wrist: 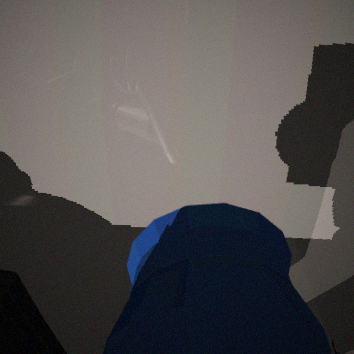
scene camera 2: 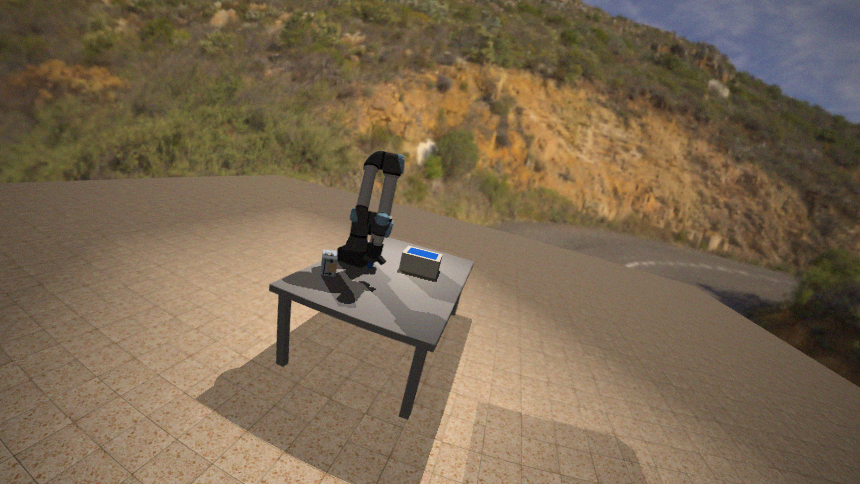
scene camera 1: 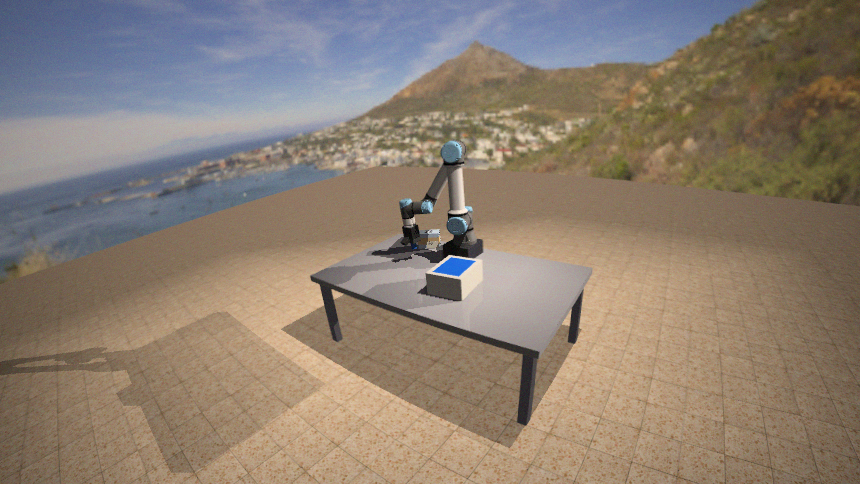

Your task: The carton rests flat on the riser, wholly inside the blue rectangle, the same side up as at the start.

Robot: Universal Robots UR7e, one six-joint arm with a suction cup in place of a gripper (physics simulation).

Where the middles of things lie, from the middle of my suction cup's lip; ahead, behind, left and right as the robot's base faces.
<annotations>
Right now my suction cup is 140 mm short of the riser (scene camera 1: 455, 277), 460 mm to the right of it and 30 mm above it.
</annotations>
